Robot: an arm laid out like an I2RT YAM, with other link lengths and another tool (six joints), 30 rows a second.
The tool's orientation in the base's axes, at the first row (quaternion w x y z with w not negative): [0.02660, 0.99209, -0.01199, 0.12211]
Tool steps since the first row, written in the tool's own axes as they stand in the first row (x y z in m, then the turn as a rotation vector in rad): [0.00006, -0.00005, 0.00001, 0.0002, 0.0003, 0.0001]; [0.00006, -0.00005, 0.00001, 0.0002, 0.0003, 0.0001]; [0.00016, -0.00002, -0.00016, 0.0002, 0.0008, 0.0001]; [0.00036, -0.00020, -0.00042, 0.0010, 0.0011, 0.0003]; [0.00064, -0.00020, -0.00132, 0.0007, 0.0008, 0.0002]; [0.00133, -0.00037, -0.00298, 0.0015, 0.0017, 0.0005]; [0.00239, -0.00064, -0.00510, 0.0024, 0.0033, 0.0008]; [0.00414, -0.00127, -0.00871, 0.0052, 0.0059, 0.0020]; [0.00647, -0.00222, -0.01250, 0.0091, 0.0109, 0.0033]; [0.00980, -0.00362, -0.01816, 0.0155, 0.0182, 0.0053]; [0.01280, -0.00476, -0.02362, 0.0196, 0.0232, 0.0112]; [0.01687, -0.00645, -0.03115, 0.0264, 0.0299, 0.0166]
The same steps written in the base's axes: [0.00006, 0.00005, 0.00000, 0.0002, -0.0003, 0.0000]; [0.00006, 0.00005, 0.00000, 0.0002, -0.0003, 0.0000]; [0.00012, 0.00003, 0.00019, 0.0002, -0.0008, 0.0000]; [0.00025, 0.00022, 0.00048, 0.0010, -0.0011, 0.0000]; [0.00031, 0.00026, 0.00142, 0.0007, -0.0008, 0.0000]; [0.00058, 0.00051, 0.00319, 0.0015, -0.0018, 0.0000]; [0.00111, 0.00088, 0.00549, 0.0024, -0.0034, 0.0000]; [0.00195, 0.00168, 0.00938, 0.0053, -0.0061, -0.0004]; [0.00332, 0.00280, 0.01357, 0.0093, -0.0112, -0.0004]; [0.00523, 0.00446, 0.01979, 0.0158, -0.0187, -0.0005]; [0.00685, 0.00585, 0.02575, 0.0210, -0.0241, -0.0049]; [0.00903, 0.00788, 0.03395, 0.0287, -0.0312, -0.0082]
